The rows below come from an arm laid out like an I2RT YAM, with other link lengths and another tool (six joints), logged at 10 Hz.
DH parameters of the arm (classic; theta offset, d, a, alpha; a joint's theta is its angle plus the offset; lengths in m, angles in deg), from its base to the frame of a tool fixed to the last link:
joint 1: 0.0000 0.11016 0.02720 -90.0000
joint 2: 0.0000 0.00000 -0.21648 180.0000
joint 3: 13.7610 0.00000 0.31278 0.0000
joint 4: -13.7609 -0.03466 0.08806 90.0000
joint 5: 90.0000 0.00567 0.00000 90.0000
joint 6: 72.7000 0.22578 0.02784 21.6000
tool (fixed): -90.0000 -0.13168 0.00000 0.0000
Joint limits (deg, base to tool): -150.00..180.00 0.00..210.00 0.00..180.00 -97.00..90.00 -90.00..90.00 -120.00..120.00
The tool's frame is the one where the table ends.
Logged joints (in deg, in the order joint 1, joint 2, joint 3, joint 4, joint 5, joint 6), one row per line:
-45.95 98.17 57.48 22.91 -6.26 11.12
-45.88 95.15 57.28 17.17 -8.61 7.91
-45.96 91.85 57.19 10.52 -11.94 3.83
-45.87 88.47 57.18 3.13 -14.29 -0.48
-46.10 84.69 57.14 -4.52 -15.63 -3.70
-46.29 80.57 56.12 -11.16 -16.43 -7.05
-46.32 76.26 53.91 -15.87 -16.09 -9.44
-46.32 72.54 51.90 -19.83 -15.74 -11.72
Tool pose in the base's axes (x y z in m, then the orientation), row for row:
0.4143 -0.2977 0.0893 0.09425 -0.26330 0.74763 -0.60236
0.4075 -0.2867 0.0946 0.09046 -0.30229 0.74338 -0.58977
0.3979 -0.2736 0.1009 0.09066 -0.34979 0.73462 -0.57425
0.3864 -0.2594 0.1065 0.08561 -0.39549 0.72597 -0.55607
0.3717 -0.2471 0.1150 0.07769 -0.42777 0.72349 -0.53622
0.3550 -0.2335 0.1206 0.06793 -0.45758 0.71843 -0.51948
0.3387 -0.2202 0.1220 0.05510 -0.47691 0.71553 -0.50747
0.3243 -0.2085 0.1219 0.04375 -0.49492 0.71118 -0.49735
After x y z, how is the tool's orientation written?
As a quaternion, w x y z.
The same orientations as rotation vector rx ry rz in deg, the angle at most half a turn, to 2 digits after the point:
-44.75 127.05 -102.37
-51.49 126.61 -100.45
-59.57 125.10 -97.79
-67.55 124.00 -94.98
-73.41 124.16 -92.02
-78.98 124.01 -89.67
-82.96 124.47 -88.27
-86.69 124.57 -87.11

